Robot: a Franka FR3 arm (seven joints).
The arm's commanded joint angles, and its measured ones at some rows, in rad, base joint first. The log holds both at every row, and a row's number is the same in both.
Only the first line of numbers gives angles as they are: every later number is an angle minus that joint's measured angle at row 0.
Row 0, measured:
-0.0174, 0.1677, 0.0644, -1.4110, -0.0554, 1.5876, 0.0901
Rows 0 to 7, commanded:
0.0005, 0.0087, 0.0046, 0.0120, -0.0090, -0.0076, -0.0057
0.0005, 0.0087, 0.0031, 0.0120, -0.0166, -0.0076, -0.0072
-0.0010, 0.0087, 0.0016, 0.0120, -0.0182, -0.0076, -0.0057
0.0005, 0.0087, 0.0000, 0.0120, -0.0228, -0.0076, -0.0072
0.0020, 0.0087, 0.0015, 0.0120, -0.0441, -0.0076, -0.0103
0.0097, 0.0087, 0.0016, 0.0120, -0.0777, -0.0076, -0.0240
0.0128, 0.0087, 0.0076, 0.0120, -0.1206, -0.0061, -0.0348
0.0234, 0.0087, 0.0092, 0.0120, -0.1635, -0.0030, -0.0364
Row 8, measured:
0.0040, 0.0001, 0.0032, -0.0001, -0.0673, -0.0001, -0.0101
